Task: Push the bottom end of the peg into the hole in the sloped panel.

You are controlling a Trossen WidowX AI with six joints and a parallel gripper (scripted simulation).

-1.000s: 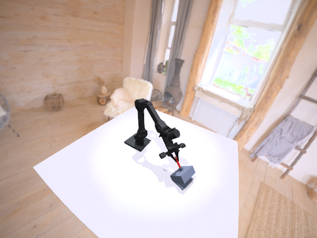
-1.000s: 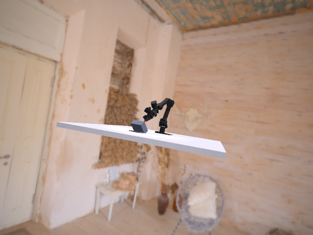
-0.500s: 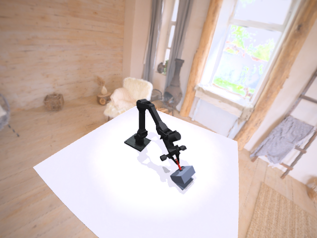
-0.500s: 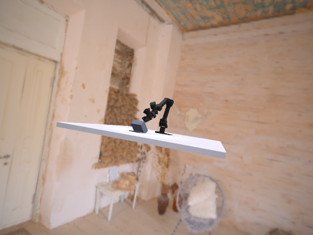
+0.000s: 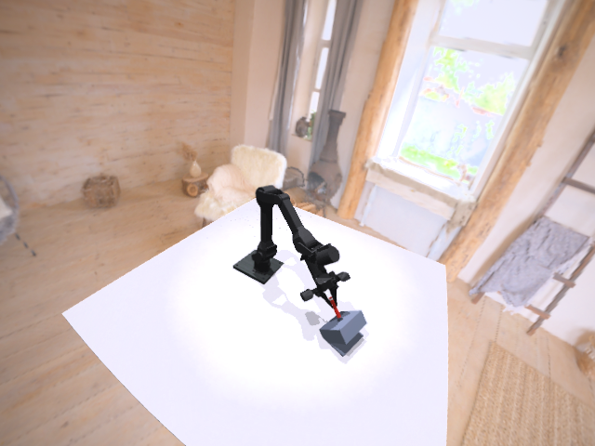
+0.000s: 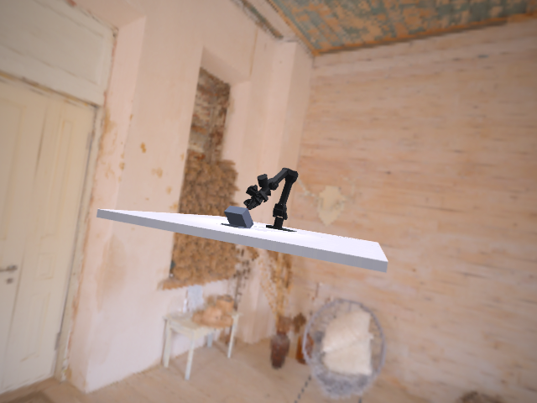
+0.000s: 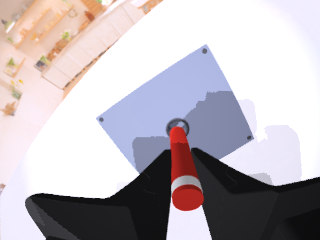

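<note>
Now: gripper tip 5 cm short of the grey sloped panel, 5 cm above it and 3 cm to the left of it. From my gripper tip the other things lie so: red peg 1 cm to the left, 1 cm behind, 1 cm above.
</note>
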